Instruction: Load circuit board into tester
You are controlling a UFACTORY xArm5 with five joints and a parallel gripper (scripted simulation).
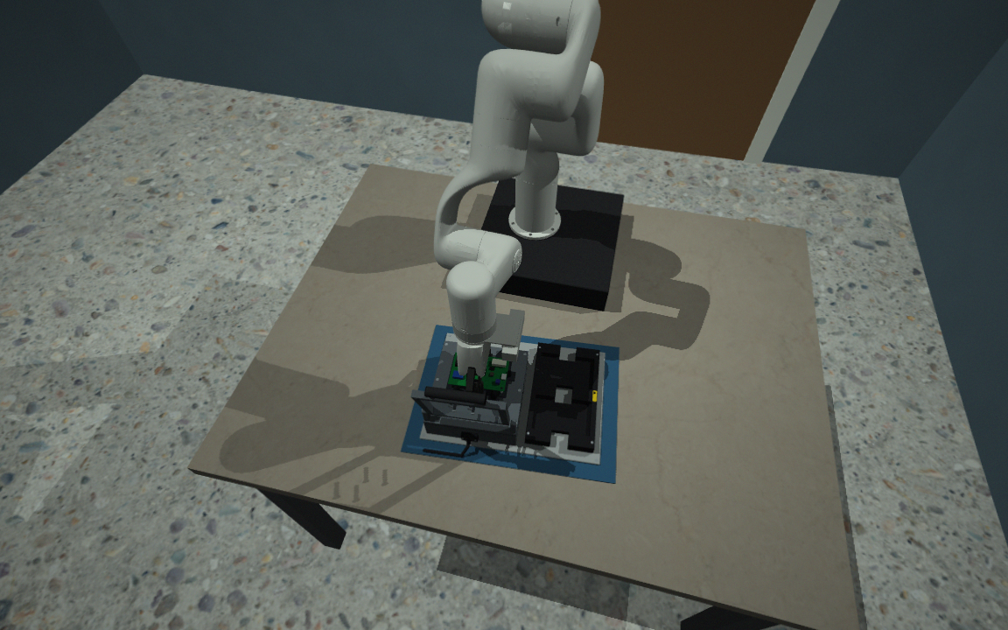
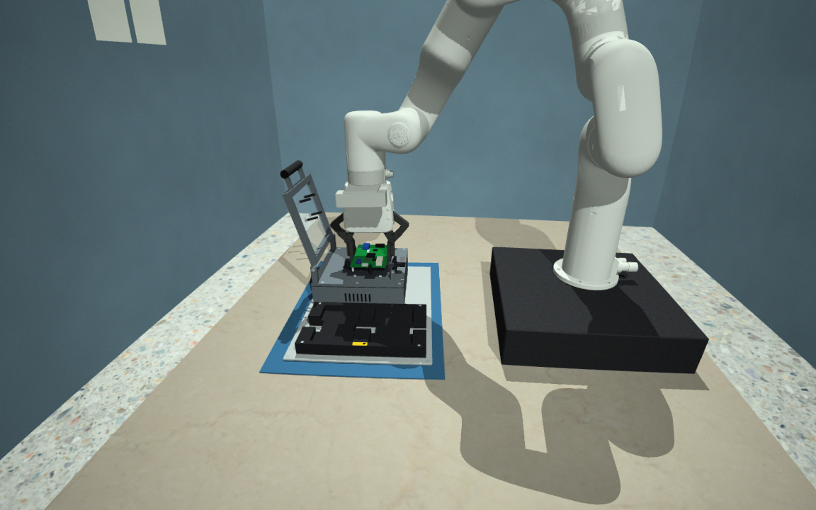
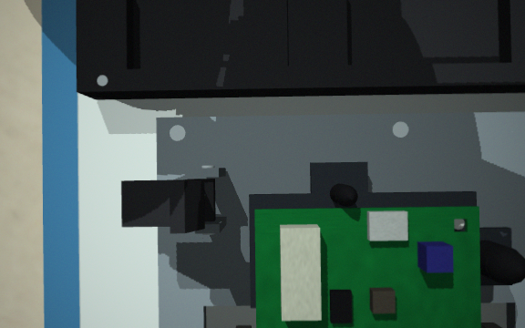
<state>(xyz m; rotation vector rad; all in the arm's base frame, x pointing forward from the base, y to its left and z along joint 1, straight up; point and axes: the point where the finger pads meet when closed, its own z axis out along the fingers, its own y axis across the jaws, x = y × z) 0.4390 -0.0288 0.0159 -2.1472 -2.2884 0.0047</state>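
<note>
My gripper is now right at the green circuit board. The rest, counted from my hand: framed lid 13 cm ahead, 10 cm above, 1 cm to the left; then grey tester 4 cm to the left, 3 cm ahead, 3 cm above; then black nest 2 cm below, 1 cm to the left, 1 cm ahead.
</note>
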